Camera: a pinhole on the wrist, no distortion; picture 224 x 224 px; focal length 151.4 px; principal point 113.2 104.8 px. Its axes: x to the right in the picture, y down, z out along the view. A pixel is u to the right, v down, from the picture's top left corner.
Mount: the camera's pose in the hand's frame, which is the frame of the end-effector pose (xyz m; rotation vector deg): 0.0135 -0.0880 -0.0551 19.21 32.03 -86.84
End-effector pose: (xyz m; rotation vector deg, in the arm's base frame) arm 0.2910 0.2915 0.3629 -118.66 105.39 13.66
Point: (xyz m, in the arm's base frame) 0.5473 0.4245 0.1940
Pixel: 100 64
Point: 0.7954 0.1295 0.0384
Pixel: 140 180
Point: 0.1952 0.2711 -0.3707
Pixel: outside the picture
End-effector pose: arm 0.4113 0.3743 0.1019 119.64 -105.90 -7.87
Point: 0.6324 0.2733 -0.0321
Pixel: 153 156
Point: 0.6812 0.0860 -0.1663
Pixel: 125 188
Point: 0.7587 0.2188 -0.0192
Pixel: 216 194
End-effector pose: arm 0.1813 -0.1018 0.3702 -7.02 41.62 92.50
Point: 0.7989 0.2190 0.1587
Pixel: 204 154
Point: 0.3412 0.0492 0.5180
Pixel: 18 89
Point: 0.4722 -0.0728 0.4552
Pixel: 115 33
